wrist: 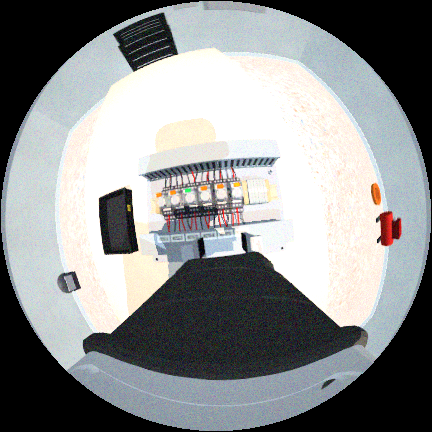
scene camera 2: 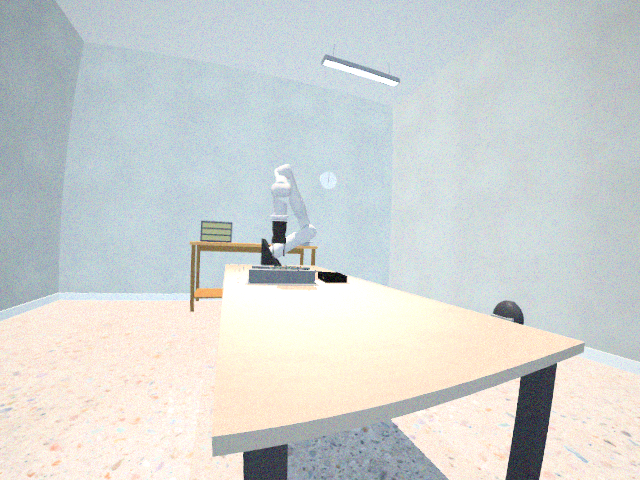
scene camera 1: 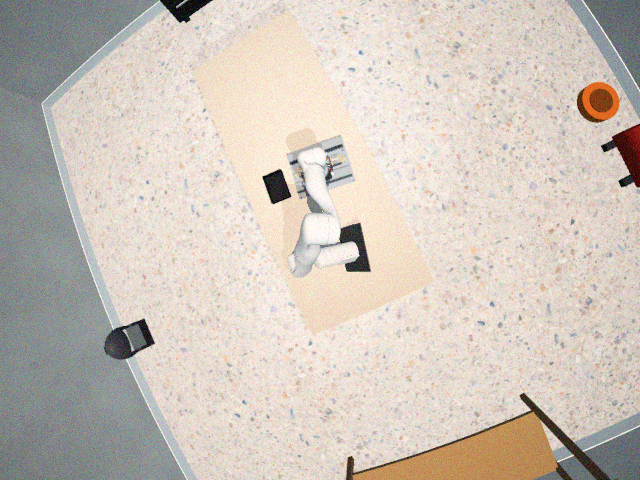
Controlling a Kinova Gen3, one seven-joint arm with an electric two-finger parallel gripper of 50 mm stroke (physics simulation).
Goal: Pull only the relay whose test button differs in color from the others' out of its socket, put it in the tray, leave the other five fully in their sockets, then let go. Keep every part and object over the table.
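Where they show: gripper, between the fingertips: (wrist: 222,242) (scene camera 2: 278,256); arm's base, origin of its link: (scene camera 1: 353,250).
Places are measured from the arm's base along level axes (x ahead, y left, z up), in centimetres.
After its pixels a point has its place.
Note:
A row of relays stands in sockets on the grey panel (scene camera 1: 341,180) @[z -10.9, x 35.9, y -10.4 cm] (scene camera 2: 281,276) (wrist: 267,214) @[z -10.9, x 41.3, y -14.5 cm]. In the wrist view the relay with the green button (wrist: 189,197) @[z -4.5, x 48.0, y -0.1 cm] is third from the left and stands in the row; the other relays have orange buttons, such as its right neighbour (wrist: 205,195) @[z -4.5, x 47.5, y -2.9 cm]. The black tray (scene camera 1: 276,187) @[z -10.9, x 49.7, y 23.4 cm] (scene camera 2: 332,277) @[z -8.6, x 57.2, y 19.8 cm] (wrist: 132,227) @[z -10.3, x 46.8, y 17.5 cm] lies left of the panel in the wrist view. My gripper (scene camera 2: 278,253) @[z 0.4, x 39.8, y -3.7 cm] (wrist: 222,242) @[z 0.4, x 39.8, y -3.7 cm] is open and empty, above the panel. In the wrist view its fingertips show below the relay row, to the right of the green-button relay. The arm hides the gripper in scene camera 1.
Red and dark wires (wrist: 194,176) @[z -11.0, x 54.0, y -1.1 cm] run along both sides of the relay row. A pale block-shaped device (wrist: 257,191) @[z -6.7, x 46.1, y -12.5 cm] stands at the right end of the row. The panel's raised slotted duct (wrist: 212,164) @[z -7.9, x 54.3, y -5.7 cm] lies beyond the wires. The arm's black base plate (scene camera 1: 360,260) @[z 3.9, x -5.7, y -1.2 cm] is on the table (scene camera 1: 268,72) @[z -11.2, x 115.6, y -1.9 cm].

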